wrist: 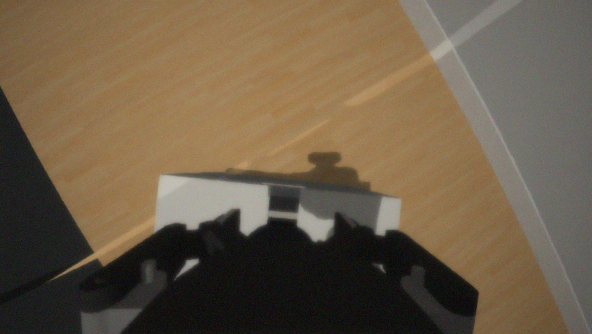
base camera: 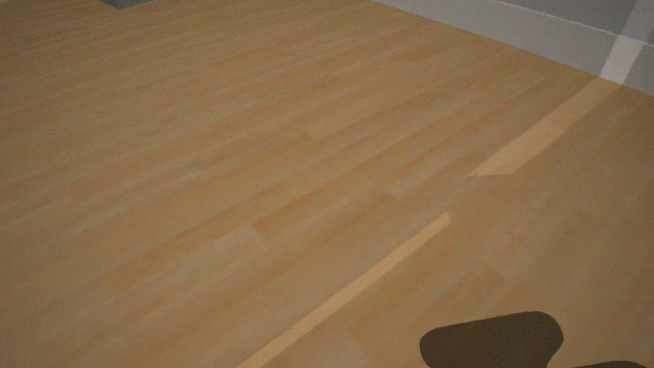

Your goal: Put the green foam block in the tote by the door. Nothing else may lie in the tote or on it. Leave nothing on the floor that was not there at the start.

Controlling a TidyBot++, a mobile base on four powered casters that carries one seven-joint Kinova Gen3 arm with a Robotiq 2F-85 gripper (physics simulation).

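Places are measured from the arm's base along level axes (x back, y right, z up), in metres.
Pixels of known places: gripper, fingertip midpoint: (wrist: 287,221).
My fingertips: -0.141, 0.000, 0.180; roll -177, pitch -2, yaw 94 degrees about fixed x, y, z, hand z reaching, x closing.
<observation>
Behind a point stands the place of what it marks, as x, y, z.
My gripper (wrist: 287,221) @(-0.141, 0.000, 0.180) is open, its two black fingers wide apart above the white top of my own base in the wrist view, with nothing held between them. The gripper does not show in the base camera view. No green foam block can be made out in either view. At the top left edge of the base camera view the lower corner of a grey-green object (base camera: 120,3) @(-1.387, -0.639, -0.380) shows; too little of it is in view to tell whether it is the tote. The door does not show.
A grey wall with a pale skirting board (base camera: 550,47) @(-0.900, 0.542, -0.371) (wrist: 467,90) @(-0.616, 0.758, -0.333) runs along the right. A dark panel (wrist: 30,200) @(0.027, -0.918, -0.305) stands at the left in the wrist view. My white base (wrist: 210,202) @(-0.106, -0.145, -0.014) has its shadow on the wooden floor (base camera: 225,150) @(-0.574, -0.149, -0.397) (wrist: 200,90) @(-0.476, -0.389, -0.397), crossed by strips of light.
</observation>
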